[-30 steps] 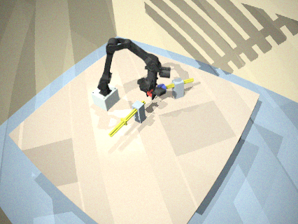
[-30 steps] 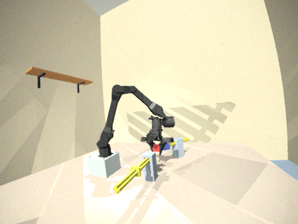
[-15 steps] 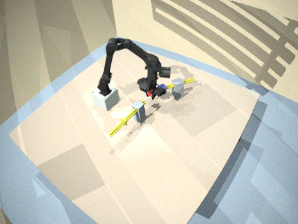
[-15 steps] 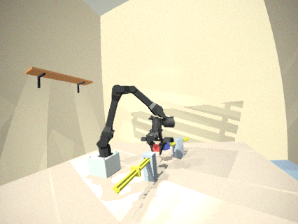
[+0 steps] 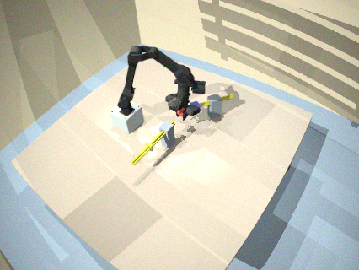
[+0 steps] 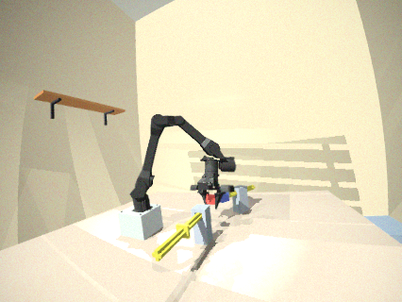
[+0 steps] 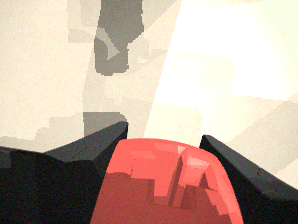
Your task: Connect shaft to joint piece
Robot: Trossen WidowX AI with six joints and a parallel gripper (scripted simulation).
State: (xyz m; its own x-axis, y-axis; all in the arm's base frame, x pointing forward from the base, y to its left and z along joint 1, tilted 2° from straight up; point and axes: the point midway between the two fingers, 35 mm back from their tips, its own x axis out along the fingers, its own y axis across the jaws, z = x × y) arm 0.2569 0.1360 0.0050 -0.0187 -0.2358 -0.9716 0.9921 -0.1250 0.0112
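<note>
Now: gripper tip 2 cm to the right of the red joint piece and 4 cm below it.
</note>
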